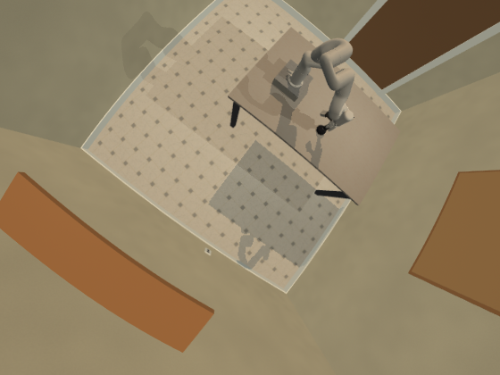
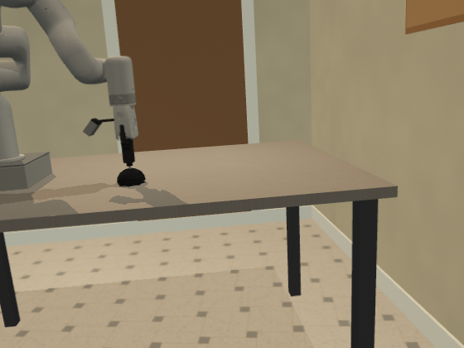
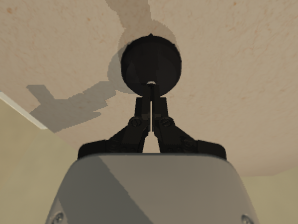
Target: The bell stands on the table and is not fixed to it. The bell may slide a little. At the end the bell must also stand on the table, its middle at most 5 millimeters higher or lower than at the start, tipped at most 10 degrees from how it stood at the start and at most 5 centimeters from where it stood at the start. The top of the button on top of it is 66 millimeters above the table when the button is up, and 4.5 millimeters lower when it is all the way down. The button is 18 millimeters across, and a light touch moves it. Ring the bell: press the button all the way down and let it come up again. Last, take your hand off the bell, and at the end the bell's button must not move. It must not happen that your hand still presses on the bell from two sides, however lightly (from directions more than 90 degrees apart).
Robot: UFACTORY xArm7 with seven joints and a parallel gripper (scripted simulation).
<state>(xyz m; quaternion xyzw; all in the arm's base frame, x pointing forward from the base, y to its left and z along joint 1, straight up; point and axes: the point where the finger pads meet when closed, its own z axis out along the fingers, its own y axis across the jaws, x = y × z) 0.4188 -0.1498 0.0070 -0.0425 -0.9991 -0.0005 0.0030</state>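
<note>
My gripper is now 30 mm above the bell button. The rest, counted from my hand: black dome bell: 50 mm below.
</note>
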